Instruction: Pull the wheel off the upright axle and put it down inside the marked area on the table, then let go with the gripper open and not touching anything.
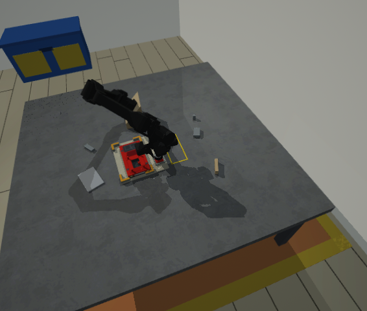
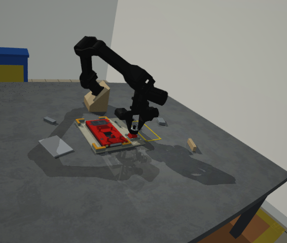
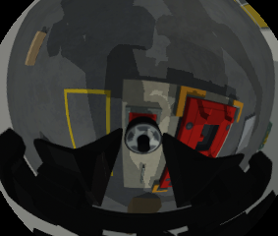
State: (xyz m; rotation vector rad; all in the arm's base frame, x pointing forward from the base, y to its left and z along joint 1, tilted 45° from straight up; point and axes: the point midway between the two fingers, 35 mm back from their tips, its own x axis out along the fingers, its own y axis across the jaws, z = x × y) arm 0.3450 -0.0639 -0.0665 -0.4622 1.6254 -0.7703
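Right now the black wheel is right at my gripper tip. From my gripper tip the other things lie so: black axle right at my gripper tip; wooden stick 220 mm to the left, 160 mm ahead, 30 mm below; grey plate 320 mm to the right, 50 mm behind, 40 mm below.
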